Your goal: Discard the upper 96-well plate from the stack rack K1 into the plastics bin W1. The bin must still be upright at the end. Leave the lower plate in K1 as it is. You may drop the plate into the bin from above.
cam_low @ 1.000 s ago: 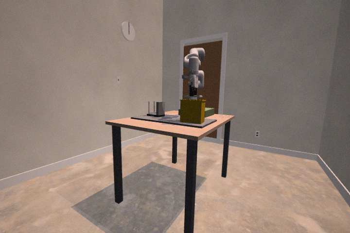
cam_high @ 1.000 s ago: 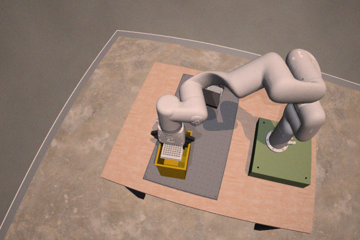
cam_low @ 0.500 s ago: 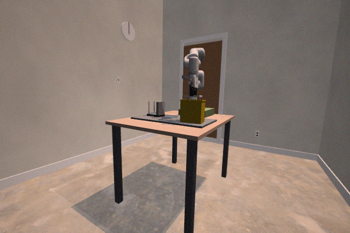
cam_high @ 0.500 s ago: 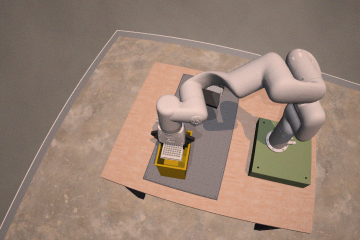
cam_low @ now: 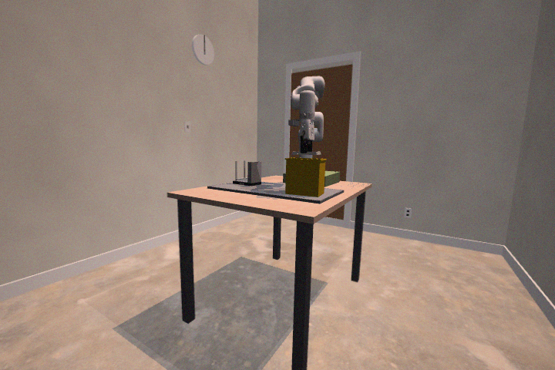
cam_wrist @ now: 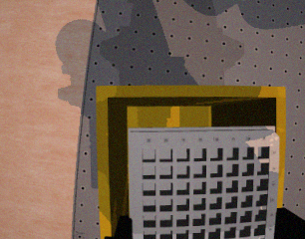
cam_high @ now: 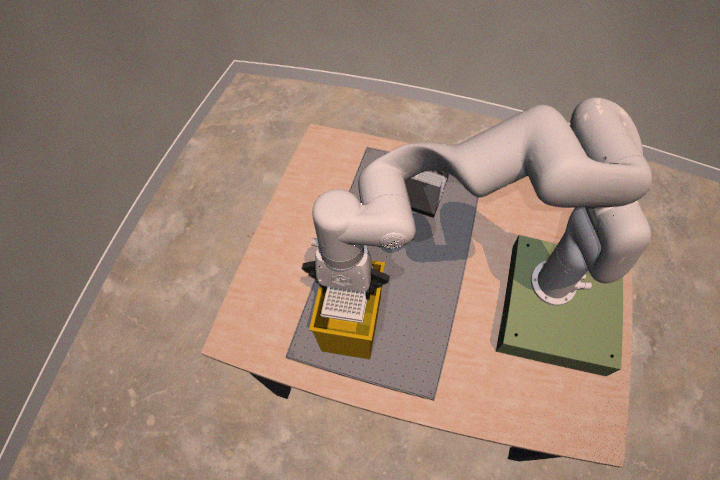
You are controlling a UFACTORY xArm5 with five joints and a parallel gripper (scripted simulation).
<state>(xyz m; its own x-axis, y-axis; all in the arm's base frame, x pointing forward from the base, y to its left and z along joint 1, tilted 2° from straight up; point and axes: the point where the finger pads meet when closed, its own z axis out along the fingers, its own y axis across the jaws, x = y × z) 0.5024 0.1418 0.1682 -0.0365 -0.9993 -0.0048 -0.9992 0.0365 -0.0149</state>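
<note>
My gripper is now 130 mm above the yellow plastics bin W1. Also, from my hand: 96-well plate (10 mm below).
</note>
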